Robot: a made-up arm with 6 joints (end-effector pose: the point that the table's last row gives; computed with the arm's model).
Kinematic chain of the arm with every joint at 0, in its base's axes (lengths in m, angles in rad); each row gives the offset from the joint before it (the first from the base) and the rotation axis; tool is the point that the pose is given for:
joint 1: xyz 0 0 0.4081 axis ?
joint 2: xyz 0 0 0 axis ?
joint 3: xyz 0 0 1.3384 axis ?
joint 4: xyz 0 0 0 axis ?
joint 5: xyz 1.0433 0 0 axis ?
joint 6: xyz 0 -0.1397 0 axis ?
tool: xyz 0 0 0
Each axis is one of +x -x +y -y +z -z.
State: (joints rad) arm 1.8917 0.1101 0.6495 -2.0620 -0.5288 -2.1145
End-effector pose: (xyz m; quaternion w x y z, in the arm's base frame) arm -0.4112 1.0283 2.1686 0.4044 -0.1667 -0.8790 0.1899
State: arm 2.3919 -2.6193 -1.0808 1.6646 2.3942 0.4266
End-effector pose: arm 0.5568 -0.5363 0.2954 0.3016 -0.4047 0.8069 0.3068
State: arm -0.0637 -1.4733 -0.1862 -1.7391 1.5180 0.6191
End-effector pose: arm -0.9045 0.0811 1.5014 0.3251 0.6712 -0.6007 -0.2881
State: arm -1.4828 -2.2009 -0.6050 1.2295 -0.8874 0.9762
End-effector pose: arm -0.1555 1.2303 0.6591 0.0193 -0.3826 0.3580 -0.8515
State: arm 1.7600 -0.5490 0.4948 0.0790 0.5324 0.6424
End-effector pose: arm 0.1712 -0.1538 2.4571 0.5980 0.3508 -0.6257 0.3575
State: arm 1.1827 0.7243 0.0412 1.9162 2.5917 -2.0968
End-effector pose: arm 0.6294 1.6646 0.8539 0.3552 0.0021 -0.5687 -0.7419
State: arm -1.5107 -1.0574 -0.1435 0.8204 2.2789 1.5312
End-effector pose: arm -0.1317 0.6028 1.9540 0.4796 0.7232 0.4663 0.1719
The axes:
joint 1: +z
joint 2: +y
joint 3: -y
joint 4: -x
joint 5: -y
joint 6: -x

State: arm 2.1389 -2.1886 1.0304 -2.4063 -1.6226 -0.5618
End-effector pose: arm 1.0632 -1.8583 -0.3544 0.3722 0.2232 0.5665 -0.7005
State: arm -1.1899 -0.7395 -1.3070 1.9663 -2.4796 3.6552
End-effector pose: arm 0.0675 -0.0237 0.9448 0.0070 0.3697 0.3740 0.8505
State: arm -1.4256 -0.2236 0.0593 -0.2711 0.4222 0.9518
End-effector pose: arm -0.0297 -0.7274 1.9685 0.5641 -0.4277 -0.0266 -0.7058
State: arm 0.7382 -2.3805 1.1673 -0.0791 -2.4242 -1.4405
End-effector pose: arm -1.3012 -1.3721 -0.9631 0.4885 0.6357 -0.1787 0.5703
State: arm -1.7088 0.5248 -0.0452 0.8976 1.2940 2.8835
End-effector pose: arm -0.3075 -1.5806 1.0953 0.3021 0.8620 -0.4015 0.0666
